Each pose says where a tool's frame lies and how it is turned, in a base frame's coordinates. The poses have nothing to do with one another.
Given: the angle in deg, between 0 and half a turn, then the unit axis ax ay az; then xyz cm.
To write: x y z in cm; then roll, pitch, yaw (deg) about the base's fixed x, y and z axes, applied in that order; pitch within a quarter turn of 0, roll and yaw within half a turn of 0. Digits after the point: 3 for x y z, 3 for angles.
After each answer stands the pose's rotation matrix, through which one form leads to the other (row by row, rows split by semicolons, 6 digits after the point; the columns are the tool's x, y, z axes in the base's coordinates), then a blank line. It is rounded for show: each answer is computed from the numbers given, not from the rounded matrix.
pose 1, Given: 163.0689, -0.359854, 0.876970, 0.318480, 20.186, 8.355, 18.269
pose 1, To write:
20.186, 8.355, 18.269, 149.777, 28.662, -143.272
-0.703279 -0.710231 0.031148; -0.524735 0.548161 0.651286; -0.479637 0.441691 -0.758193

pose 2, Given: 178.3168, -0.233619, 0.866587, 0.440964, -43.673, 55.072, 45.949
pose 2, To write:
-43.673, 55.072, 45.949, 128.888, 13.382, -156.247
-0.890436 -0.417767 -0.180536; -0.391862 0.502053 0.770964; -0.231445 0.757240 -0.610754

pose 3, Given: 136.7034, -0.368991, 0.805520, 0.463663, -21.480, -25.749, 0.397
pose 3, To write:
-21.480, -25.749, 0.397, 132.254, 57.996, -158.343
-0.492564 -0.831526 0.256798; -0.195589 0.393300 0.898365; -0.848013 0.392276 -0.356362

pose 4, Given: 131.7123, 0.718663, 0.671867, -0.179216, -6.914, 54.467, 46.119
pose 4, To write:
-6.914, 54.467, 46.119, 151.232, 45.729, 73.801
0.194744 0.937911 0.287050; 0.670343 0.086375 -0.737007; -0.716041 0.335950 -0.611901

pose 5, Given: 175.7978, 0.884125, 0.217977, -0.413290, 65.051, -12.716, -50.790
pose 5, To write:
65.051, -12.716, -50.790, -170.047, 48.227, 32.164
0.563942 0.415204 -0.713845; 0.354635 -0.902411 -0.244719; -0.745791 -0.115148 -0.656153

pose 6, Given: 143.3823, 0.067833, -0.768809, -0.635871, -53.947, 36.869, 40.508
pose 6, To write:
-53.947, 36.869, 40.508, 94.576, -22.385, -149.212
-0.794339 0.285271 -0.536327; -0.473288 0.262844 0.840780; 0.380821 0.921701 -0.073771

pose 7, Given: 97.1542, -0.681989, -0.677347, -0.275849, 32.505, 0.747, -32.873
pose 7, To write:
32.505, 0.747, -32.873, -94.775, -62.083, 31.664
0.398493 0.793175 -0.460518; 0.245772 0.391397 0.886794; 0.883628 -0.466564 -0.038971

